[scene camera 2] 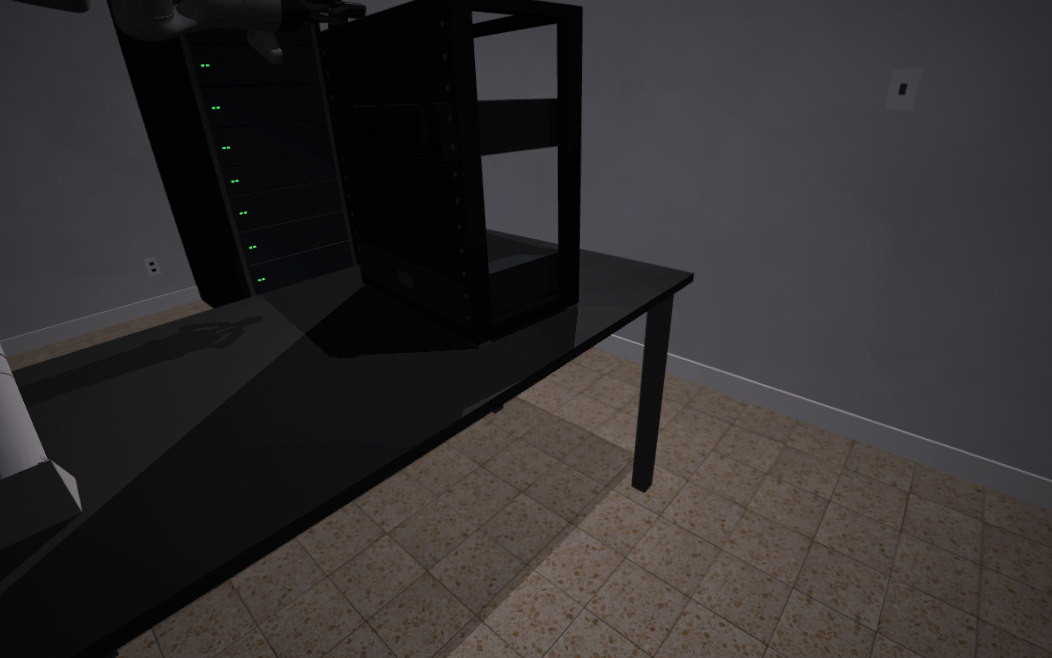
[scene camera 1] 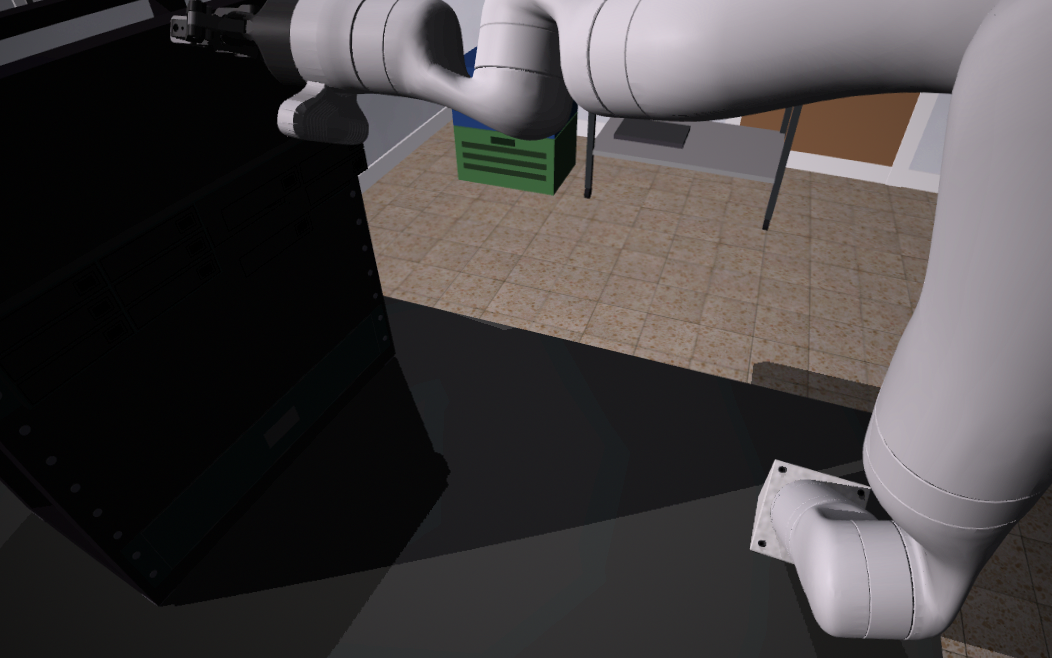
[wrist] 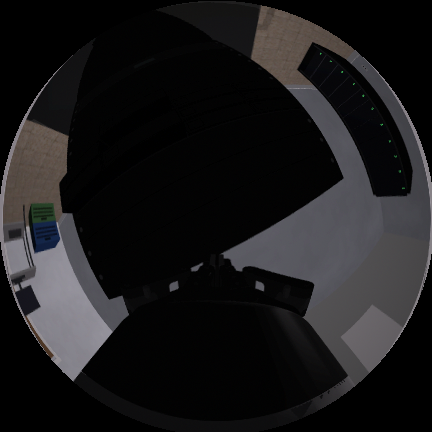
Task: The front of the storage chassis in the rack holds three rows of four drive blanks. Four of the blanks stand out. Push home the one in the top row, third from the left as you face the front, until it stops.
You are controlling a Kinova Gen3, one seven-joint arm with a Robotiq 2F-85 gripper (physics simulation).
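Seen in the pictures: gripper, fingertip midpoint: (scene camera 2: 363,11) (scene camera 1: 176,30) (wrist: 216,262); arm's base, origin of the base link: (scene camera 2: 7,490).
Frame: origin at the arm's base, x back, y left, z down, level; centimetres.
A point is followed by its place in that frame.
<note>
The rack (scene camera 1: 364,256) @[x -66.9, y -12.6, z -17.9 cm] (scene camera 2: 469,178) @[x -68.0, y -15.1, z -27.4 cm] (wrist: 325,150) @[x -73.5, y 32.5, z -48.2 cm] stands very dark on the table. The storage chassis (scene camera 1: 155,256) @[x -69.6, y 16.1, z -36.2 cm] (scene camera 2: 518,125) @[x -82.4, y -14.2, z -34.8 cm] (wrist: 210,107) @[x -69.5, y 15.2, z -35.6 cm] sits partway up in it. Faint outlines of the drive blanks show in the first scene view. It is too dark to tell how far the top-row third blank stands out. My gripper (scene camera 1: 182,28) @[x -66.9, y 6.8, z -54.5 cm] (scene camera 2: 356,10) @[x -66.9, y 6.8, z -54.5 cm] (wrist: 216,262) @[x -66.9, y 6.8, z -54.5 cm] is shut and empty, near the top of the rack and well above the chassis rows. I cannot tell how far its fingertips are from the rack front.
The table (scene camera 1: 543,434) @[x -37.2, y -6.3, z 4.7 cm] (scene camera 2: 256,419) @[x -28.9, y -2.8, z 4.7 cm] carries the rack and the arm's base (scene camera 1: 764,512) @[x -5.2, y 0.5, z 0.8 cm]. A dark panel with a pale label (scene camera 1: 281,426) @[x -70.2, y 10.1, z -3.8 cm] is low in the rack. A server cabinet (scene camera 2: 279,186) (wrist: 357,110) with green lights stands beyond. Green and blue crates (scene camera 1: 504,159) (wrist: 44,227) stand on the floor.
</note>
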